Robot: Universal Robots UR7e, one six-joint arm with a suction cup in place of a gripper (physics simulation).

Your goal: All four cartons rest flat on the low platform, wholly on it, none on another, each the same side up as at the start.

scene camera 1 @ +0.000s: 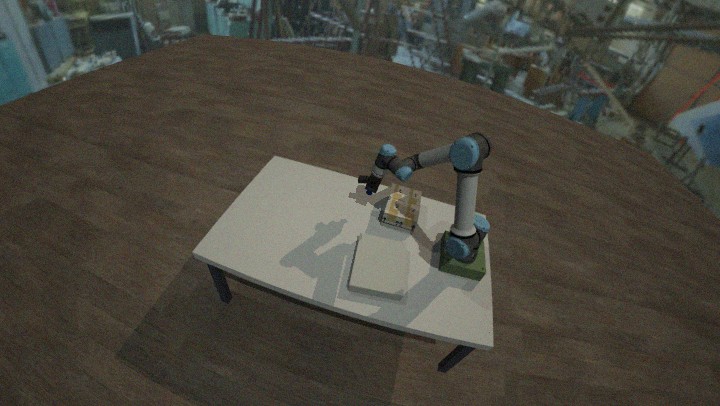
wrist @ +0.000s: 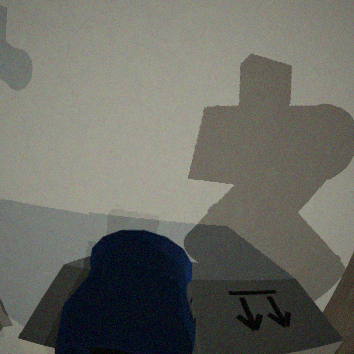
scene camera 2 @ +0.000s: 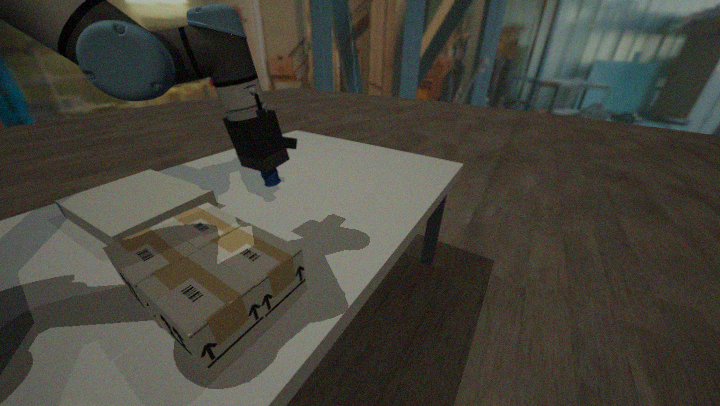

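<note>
Four taped cartons stand close together on the table, their side arrows pointing up. In scene view 2 they are the near carton, the left carton, the far carton and the right carton. They form a block in scene view 1; a dark carton side with arrows shows in the wrist view. The low platform is bare, a short gap from the block. My suction gripper is tilted above the table beside the cartons, with suction on and nothing on its cup.
The white table carries everything. The arm's green base stands at the right table edge in scene view 1, right of the platform. The arm reaches over toward the cartons' side, and its shadows fall on the cartons and table.
</note>
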